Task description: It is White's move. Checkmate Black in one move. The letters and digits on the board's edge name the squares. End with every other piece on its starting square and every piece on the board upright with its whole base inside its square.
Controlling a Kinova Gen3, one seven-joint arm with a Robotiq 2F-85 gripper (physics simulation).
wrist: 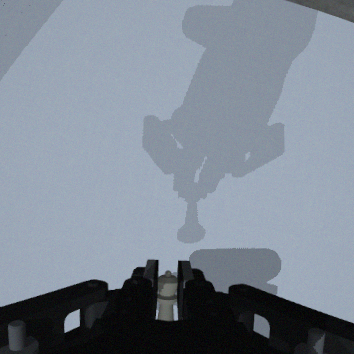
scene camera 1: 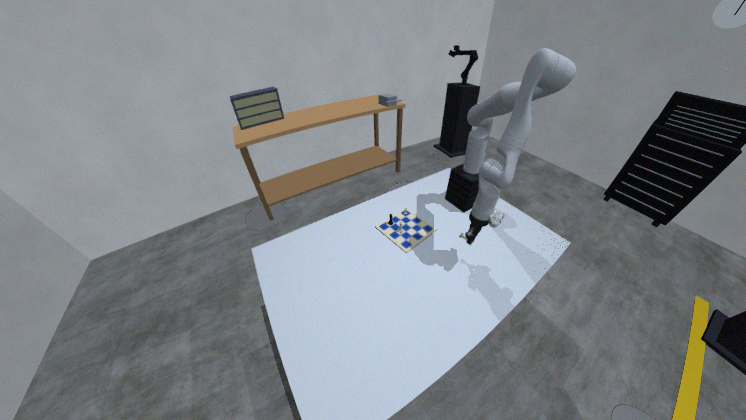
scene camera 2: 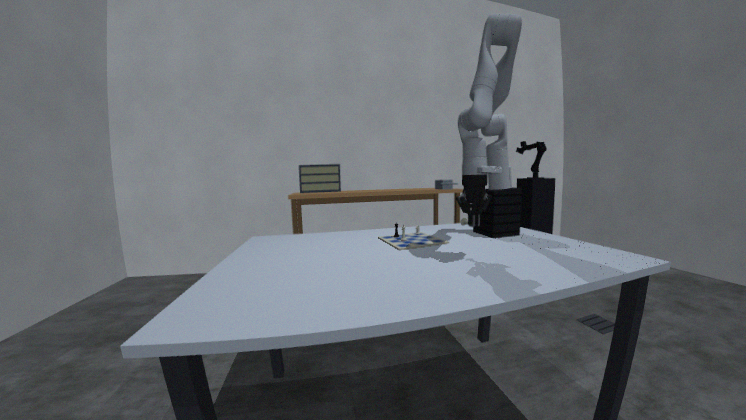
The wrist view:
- my gripper: 167, 275
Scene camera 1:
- chessboard: 415, 229
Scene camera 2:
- my gripper: 473, 226
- chessboard: 413, 240
